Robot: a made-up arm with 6 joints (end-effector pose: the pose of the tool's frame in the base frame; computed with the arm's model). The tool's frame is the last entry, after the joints. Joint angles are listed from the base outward.
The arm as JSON. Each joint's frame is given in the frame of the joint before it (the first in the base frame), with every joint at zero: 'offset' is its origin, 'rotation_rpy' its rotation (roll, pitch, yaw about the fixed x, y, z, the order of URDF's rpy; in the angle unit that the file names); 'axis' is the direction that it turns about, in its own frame. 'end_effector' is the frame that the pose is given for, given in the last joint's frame.
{
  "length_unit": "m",
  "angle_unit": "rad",
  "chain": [
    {
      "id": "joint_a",
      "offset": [
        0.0,
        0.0,
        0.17
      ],
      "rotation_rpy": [
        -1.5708,
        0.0,
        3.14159
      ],
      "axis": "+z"
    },
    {
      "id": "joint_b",
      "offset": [
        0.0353,
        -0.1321,
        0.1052
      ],
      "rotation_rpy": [
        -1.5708,
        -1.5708,
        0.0
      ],
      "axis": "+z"
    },
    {
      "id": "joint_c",
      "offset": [
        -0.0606,
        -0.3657,
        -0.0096
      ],
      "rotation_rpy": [
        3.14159,
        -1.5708,
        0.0
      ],
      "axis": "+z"
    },
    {
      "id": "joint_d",
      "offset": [
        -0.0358,
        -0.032,
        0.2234
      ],
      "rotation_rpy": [
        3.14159,
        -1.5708,
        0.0
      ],
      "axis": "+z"
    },
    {
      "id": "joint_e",
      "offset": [
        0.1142,
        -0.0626,
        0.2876
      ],
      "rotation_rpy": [
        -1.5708,
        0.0,
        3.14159
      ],
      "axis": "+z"
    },
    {
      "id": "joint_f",
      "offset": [
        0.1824,
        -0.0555,
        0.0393
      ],
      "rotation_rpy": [
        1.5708,
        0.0,
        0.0
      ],
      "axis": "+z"
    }
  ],
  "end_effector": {
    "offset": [
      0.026,
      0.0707,
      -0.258
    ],
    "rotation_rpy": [
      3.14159,
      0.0,
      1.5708
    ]
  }
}
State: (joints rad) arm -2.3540 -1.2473 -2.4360 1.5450 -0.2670 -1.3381
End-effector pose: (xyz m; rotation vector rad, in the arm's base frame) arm -0.0849 -0.0284 -0.1053 0.3402 -1.0483 -1.4890
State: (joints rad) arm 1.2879 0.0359 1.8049 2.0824 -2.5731 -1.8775
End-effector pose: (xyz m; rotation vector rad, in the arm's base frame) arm 0.2232 -0.2486 1.0627 0.1080 -0.5488 0.7732
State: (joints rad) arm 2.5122 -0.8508 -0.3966 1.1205 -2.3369 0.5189
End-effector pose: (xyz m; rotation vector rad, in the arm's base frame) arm -0.0739 -0.2391 0.6200 0.8997 0.7790 2.8843
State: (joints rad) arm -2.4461 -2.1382 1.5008 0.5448 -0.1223 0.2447
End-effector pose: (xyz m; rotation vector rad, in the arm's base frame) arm 0.3005 0.3665 0.0210 1.6816 1.4163 -1.2162
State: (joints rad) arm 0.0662 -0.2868 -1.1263 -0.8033 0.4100 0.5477
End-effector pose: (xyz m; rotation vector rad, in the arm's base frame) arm 0.3807 -0.0491 0.2294 0.2285 1.3555 0.2863
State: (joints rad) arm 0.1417 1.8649 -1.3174 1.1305 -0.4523 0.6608
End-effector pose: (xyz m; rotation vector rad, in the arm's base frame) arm -0.3622 -0.2835 0.0809 0.0068 -2.3239 1.9500
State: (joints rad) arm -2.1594 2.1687 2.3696 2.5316 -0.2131 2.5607
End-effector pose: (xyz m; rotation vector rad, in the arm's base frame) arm 0.4059 -0.3518 0.4847 -1.5554 1.1543 2.1056
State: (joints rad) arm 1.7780 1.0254 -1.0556 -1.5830 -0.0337 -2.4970
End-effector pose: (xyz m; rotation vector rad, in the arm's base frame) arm -0.2175 -0.3913 0.1052 1.3475 0.7619 -2.0255
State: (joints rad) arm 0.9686 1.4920 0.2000 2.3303 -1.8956 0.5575
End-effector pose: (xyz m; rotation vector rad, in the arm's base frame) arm 0.1101 -0.4558 -0.2886 1.0090 2.4900 -1.3534
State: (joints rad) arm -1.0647 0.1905 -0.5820 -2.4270 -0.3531 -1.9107
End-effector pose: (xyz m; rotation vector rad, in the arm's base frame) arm 0.1287 -0.3888 0.1975 -1.3132 1.0797 -1.9574
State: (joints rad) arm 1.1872 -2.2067 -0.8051 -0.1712 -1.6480 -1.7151
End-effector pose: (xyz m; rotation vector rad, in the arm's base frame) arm 0.2241 -0.0480 0.1086 2.0535 -0.8671 -0.0204
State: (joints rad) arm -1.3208 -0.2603 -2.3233 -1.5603 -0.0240 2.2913
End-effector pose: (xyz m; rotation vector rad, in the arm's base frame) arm 0.2765 -0.0999 -0.0963 1.1347 -2.4827 -0.5405
